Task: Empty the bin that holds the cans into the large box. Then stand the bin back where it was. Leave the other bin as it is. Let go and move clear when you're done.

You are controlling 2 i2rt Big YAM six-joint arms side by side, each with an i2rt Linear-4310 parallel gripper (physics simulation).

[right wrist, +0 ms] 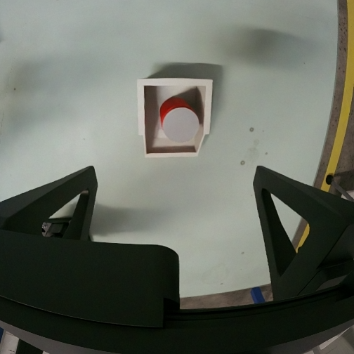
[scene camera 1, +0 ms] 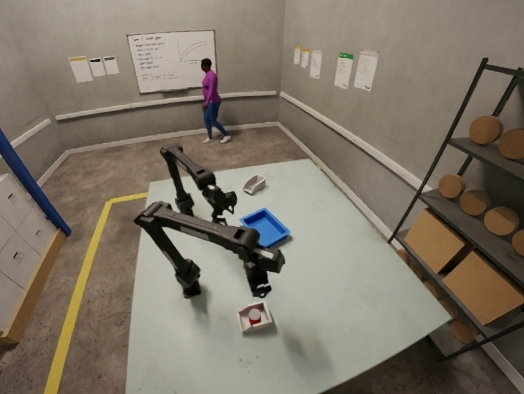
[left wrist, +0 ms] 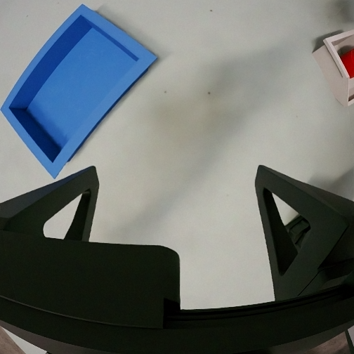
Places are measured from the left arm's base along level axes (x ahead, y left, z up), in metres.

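Where they show: left gripper, fingertip midpoint: (scene camera 1: 230, 221); right gripper, fingertip midpoint: (scene camera 1: 259, 287); right arm's base, link origin: (scene camera 1: 190, 286).
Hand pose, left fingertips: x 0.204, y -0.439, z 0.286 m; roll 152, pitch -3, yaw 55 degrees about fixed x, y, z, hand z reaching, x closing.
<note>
After its pixels a point has its place.
A white bin (scene camera 1: 243, 320) @[z 0.008, x 0.117, y -0.813 m] (left wrist: 334, 77) (right wrist: 175, 82) stands upright near the front of the table with a red can (scene camera 1: 254, 316) @[z 0.093, x 0.159, y -0.844 m] (left wrist: 349, 62) (right wrist: 180, 124) with a pale top inside it. The large blue box (scene camera 1: 265, 228) @[z 0.002, x 0.459, y -0.316 m] (left wrist: 75, 85) lies farther back, and its inside shows no cans. The other bin (scene camera 1: 254, 184) @[z 0.005, x 0.580, y 0.163 m], pale grey, stands at the back; its contents are too small to tell. My right gripper (scene camera 1: 261, 293) @[z 0.282, x 0.193, y -0.811 m] (right wrist: 175, 174) is open and empty, above the table just behind the can bin. My left gripper (scene camera 1: 226, 212) @[z 0.286, x 0.204, y -0.439 m] (left wrist: 176, 174) is open and empty, left of the blue box in the scene view.
The pale green table (scene camera 1: 350, 300) @[z 0.000, x 0.646, y -0.950 m] carries both arm bases at its left side. A shelf rack (scene camera 1: 436, 142) with round and square boxes stands beyond the table's right edge. A person (scene camera 1: 211, 97) is by the whiteboard (scene camera 1: 170, 55) at the back wall.
</note>
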